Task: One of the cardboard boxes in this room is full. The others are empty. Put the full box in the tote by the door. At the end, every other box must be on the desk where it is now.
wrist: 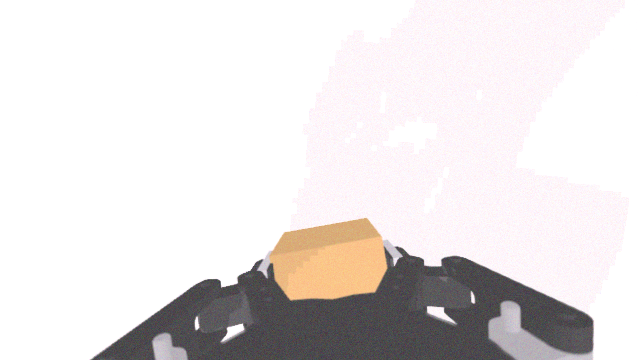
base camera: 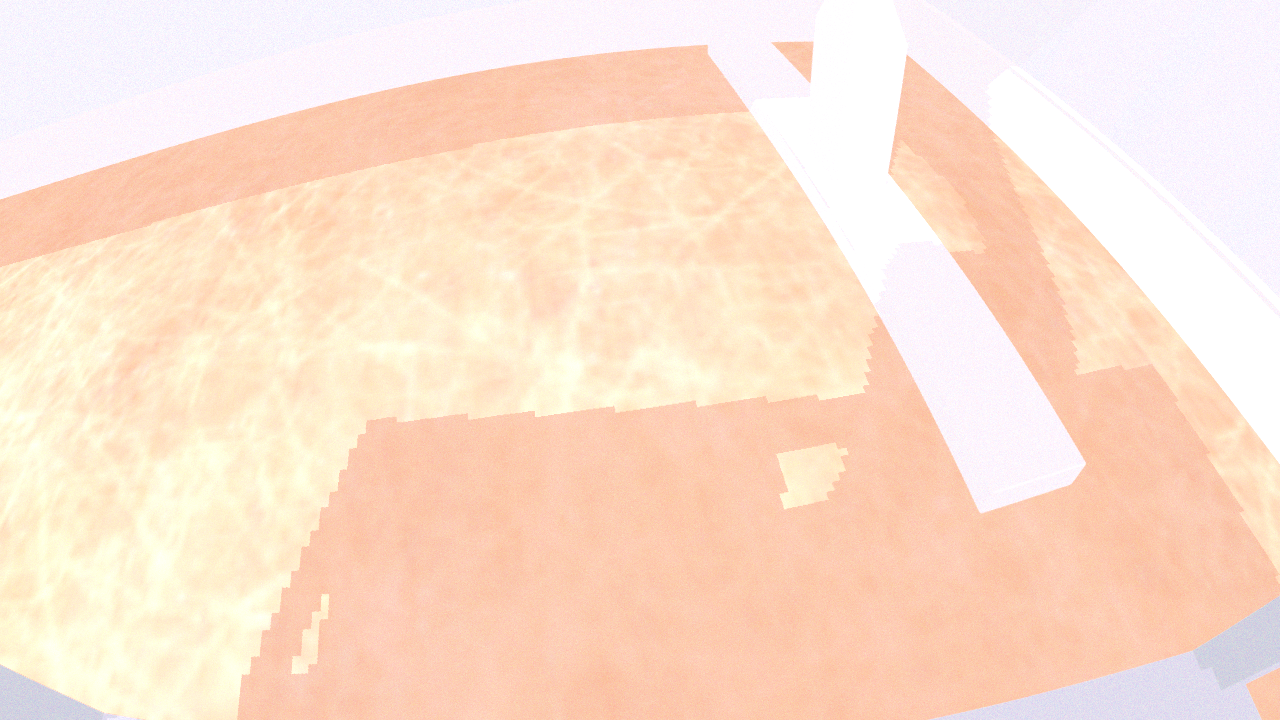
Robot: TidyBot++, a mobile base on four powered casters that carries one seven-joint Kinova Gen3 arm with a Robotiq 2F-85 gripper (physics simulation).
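Frame: origin at the arm's base, x back, y down, z right, level; millimetres.
Where they show: gripper, fingertip midpoint: (wrist: 329,260).
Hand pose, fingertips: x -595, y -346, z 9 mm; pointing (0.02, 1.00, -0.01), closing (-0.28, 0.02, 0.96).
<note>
After its pixels a point has its place.
In the wrist view a small orange-tan cardboard box (wrist: 332,270) @(x -599, y -374, z 9 mm) sits between the two fingertips, its top face and one side showing. My gripper (wrist: 329,260) @(x -595, y -346, z 9 mm) is shut on this box, with a pad against its left and right sides. The box's lower part is hidden behind the gripper's dark body. Below the box is a very bright white surface with pale pink shadows, too washed out to tell whether the box touches it. Whether the box is full does not show. The tote and the other boxes do not show in either view.
In the base camera view a white post (base camera: 857,80) @(x -600, y 262, z 192 mm) stands at the upper right, joined to a long white bar (base camera: 975,376) @(x -381, y 371, z 231 mm) low over the orange-brown floor (base camera: 554,555) @(x -292, y 397, z -48 mm). A long white edge (base camera: 1127,232) @(x -532, y 364, z 472 mm) runs down the right side. Pale walls stand behind.
</note>
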